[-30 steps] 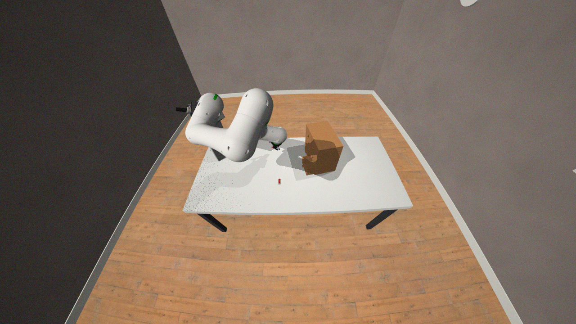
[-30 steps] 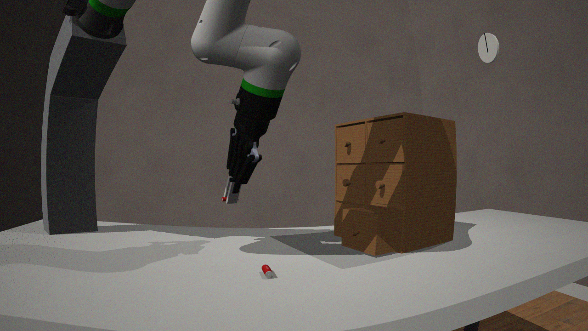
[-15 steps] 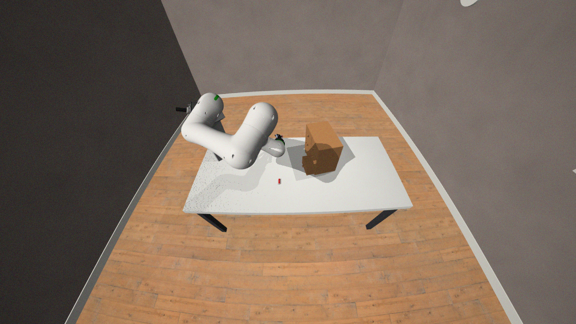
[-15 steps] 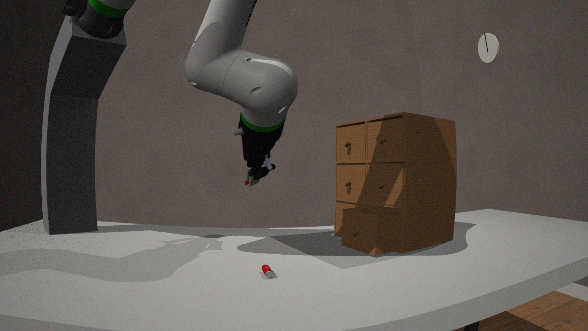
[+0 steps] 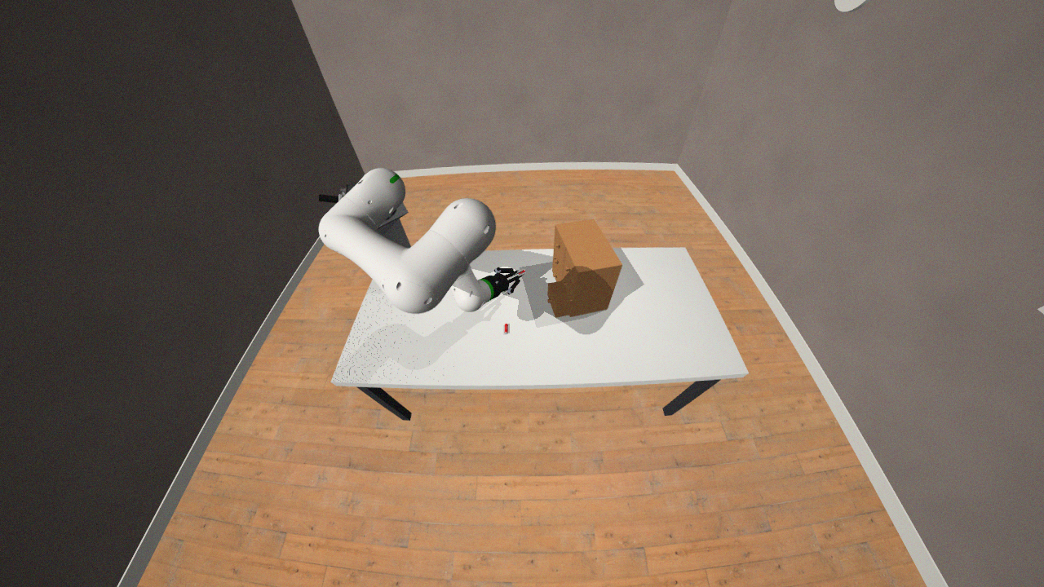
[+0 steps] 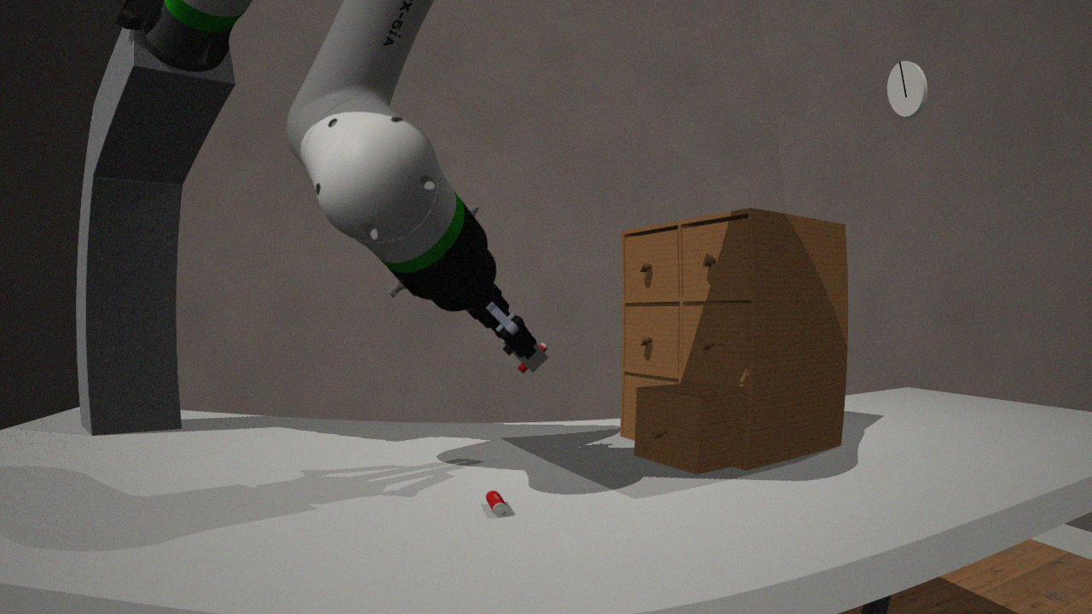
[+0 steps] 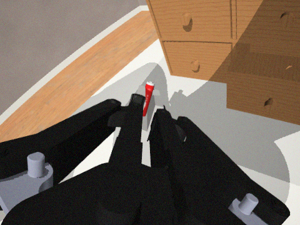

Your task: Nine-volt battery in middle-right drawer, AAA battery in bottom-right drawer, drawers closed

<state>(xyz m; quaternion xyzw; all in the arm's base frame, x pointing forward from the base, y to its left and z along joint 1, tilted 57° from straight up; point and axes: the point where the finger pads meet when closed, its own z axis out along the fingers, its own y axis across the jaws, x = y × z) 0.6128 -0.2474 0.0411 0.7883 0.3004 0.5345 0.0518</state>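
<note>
Now: hand 20 mm short of the red AAA battery, 10 mm to the right of it and 10 mm above it. Round my hand: black nine-volt battery 330 mm ahead, 170 mm to the right, 30 mm below.
</note>
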